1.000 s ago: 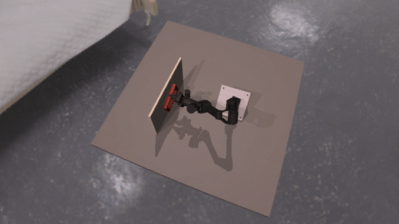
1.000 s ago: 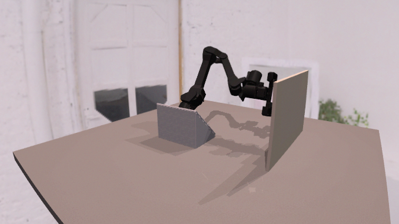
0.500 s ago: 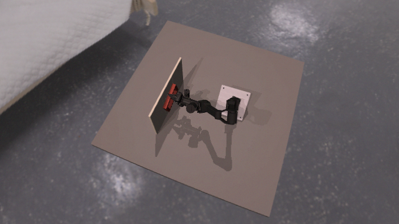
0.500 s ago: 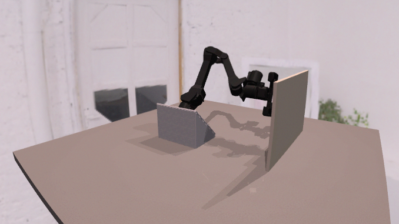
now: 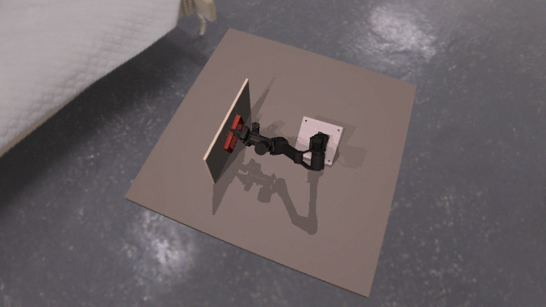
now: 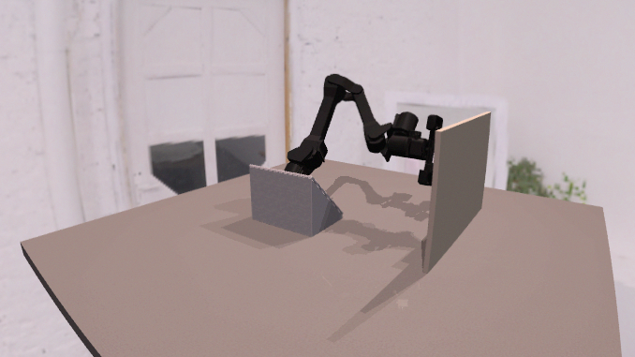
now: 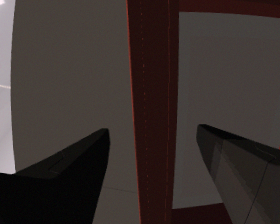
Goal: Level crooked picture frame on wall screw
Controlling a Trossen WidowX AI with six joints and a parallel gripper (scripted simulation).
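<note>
My gripper tip is 10 mm to the left of the red picture frame and 50 mm above it. The rest, counted from my gripper tip: wall panel 20 mm ahead, 20 mm to the right, 60 mm below.
</note>
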